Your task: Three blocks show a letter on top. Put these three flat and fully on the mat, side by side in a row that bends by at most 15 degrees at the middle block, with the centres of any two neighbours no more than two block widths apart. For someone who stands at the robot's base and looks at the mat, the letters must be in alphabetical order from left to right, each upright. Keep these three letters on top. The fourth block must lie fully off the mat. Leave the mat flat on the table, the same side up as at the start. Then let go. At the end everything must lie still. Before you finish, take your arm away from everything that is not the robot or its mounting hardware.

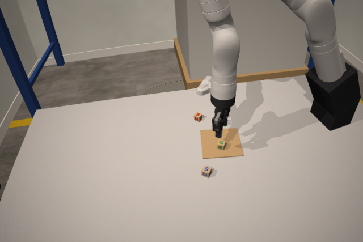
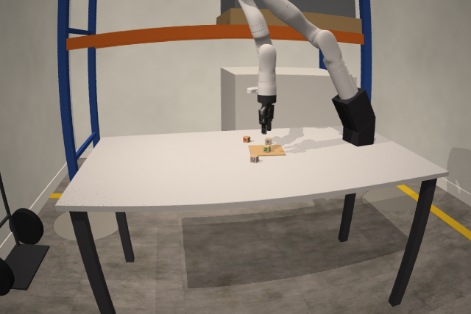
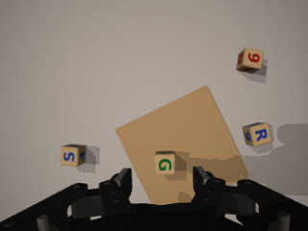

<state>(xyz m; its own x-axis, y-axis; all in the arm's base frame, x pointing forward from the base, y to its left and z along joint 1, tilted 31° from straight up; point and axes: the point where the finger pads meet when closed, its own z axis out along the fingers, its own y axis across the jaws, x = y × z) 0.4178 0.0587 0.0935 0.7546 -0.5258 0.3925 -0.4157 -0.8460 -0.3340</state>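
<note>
Now: the tan mat 100 mm below my hand, 30 mm to the right of it and 10 mm behind it. Also, from my hand: block (100 mm to the left, 90 mm below, 70 mm ahead).
</note>
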